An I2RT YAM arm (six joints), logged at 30 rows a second.
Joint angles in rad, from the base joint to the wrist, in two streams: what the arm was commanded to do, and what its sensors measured. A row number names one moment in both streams.
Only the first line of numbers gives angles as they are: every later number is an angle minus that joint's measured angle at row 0.
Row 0, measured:
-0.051 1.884 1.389 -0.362 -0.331 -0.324
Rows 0 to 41, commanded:
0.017 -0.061 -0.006 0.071 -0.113 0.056
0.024 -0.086 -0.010 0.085 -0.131 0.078
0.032 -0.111 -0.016 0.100 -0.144 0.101
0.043 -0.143 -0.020 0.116 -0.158 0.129
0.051 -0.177 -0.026 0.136 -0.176 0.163
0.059 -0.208 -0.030 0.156 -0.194 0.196
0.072 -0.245 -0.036 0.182 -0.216 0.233
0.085 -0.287 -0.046 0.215 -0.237 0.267
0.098 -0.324 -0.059 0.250 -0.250 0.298
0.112 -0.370 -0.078 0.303 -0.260 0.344
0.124 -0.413 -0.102 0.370 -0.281 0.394
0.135 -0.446 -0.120 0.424 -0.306 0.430
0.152 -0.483 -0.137 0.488 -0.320 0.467
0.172 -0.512 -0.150 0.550 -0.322 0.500
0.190 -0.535 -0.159 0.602 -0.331 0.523
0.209 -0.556 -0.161 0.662 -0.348 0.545
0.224 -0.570 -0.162 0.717 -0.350 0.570
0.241 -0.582 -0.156 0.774 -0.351 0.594
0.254 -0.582 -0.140 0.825 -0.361 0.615
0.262 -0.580 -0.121 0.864 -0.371 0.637
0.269 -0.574 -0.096 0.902 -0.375 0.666
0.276 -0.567 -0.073 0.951 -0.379 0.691
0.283 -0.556 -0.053 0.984 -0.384 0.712
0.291 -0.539 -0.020 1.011 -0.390 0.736
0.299 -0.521 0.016 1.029 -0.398 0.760
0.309 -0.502 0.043 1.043 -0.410 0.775
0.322 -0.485 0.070 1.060 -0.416 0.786
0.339 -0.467 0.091 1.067 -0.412 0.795
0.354 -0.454 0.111 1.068 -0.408 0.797
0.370 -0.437 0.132 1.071 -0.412 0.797
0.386 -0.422 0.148 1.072 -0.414 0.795
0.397 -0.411 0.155 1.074 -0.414 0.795
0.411 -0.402 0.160 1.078 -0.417 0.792
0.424 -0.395 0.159 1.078 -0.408 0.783
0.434 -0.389 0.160 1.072 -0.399 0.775
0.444 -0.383 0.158 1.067 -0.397 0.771
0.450 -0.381 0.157 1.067 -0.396 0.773
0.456 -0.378 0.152 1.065 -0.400 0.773
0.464 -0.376 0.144 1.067 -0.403 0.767
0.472 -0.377 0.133 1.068 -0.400 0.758
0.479 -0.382 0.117 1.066 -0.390 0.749
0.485 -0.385 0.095 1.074 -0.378 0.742
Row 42, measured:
0.473 -0.380 0.121 1.043 -0.396 0.750
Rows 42 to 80, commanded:
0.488 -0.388 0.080 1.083 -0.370 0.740
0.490 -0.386 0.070 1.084 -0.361 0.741
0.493 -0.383 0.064 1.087 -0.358 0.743
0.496 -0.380 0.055 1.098 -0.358 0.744
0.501 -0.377 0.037 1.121 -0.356 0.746
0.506 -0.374 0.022 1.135 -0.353 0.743
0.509 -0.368 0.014 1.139 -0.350 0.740
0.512 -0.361 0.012 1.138 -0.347 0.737
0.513 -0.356 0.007 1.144 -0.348 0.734
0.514 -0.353 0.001 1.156 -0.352 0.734
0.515 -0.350 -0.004 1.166 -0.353 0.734
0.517 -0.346 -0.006 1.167 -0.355 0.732
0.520 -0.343 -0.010 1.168 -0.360 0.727
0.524 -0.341 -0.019 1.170 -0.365 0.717
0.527 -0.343 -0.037 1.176 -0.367 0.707
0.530 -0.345 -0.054 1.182 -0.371 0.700
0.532 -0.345 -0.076 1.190 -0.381 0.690
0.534 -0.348 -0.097 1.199 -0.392 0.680
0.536 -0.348 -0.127 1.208 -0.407 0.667
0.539 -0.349 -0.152 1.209 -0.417 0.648
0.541 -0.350 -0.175 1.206 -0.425 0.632
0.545 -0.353 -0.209 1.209 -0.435 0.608
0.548 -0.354 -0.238 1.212 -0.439 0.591
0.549 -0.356 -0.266 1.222 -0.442 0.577
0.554 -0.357 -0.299 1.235 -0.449 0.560
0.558 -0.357 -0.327 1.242 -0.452 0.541
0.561 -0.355 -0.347 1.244 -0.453 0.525
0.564 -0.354 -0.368 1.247 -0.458 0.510
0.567 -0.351 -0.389 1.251 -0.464 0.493
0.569 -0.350 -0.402 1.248 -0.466 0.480
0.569 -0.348 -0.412 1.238 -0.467 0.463
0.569 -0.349 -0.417 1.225 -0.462 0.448
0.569 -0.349 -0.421 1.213 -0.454 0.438
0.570 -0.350 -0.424 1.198 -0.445 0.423
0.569 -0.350 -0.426 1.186 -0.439 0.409
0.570 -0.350 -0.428 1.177 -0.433 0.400
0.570 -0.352 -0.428 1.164 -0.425 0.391
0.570 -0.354 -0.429 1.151 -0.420 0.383
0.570 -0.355 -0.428 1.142 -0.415 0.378
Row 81, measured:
0.568 -0.348 -0.427 1.170 -0.441 0.420
